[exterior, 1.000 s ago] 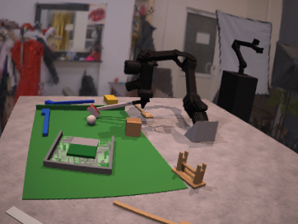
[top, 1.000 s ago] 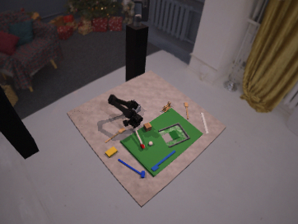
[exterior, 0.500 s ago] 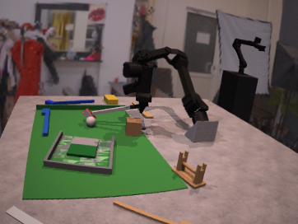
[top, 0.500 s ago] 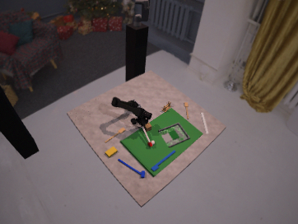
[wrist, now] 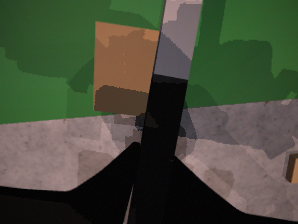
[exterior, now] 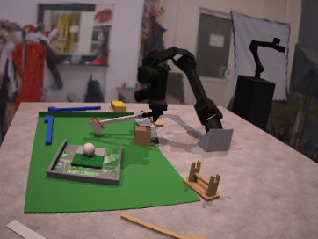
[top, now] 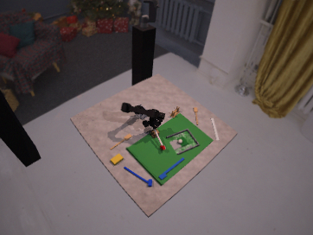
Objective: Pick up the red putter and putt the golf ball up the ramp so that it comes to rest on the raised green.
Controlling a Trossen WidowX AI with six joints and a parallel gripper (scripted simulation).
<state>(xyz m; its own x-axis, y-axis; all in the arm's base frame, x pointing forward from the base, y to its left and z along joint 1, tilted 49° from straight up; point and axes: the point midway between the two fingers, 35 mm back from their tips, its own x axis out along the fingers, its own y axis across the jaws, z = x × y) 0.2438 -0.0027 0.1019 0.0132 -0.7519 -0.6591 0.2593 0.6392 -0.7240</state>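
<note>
The brown cube is 40 mm ahead of my gripper tip and 60 mm below it. From my gripper tip the other things lie so: red putter 120 mm ahead, 30 mm to the right, 10 mm below; white golf ball 270 mm ahead, 120 mm to the left, 60 mm below; small wooden fence 40 mm behind, 370 mm to the left, 50 mm below.
</note>
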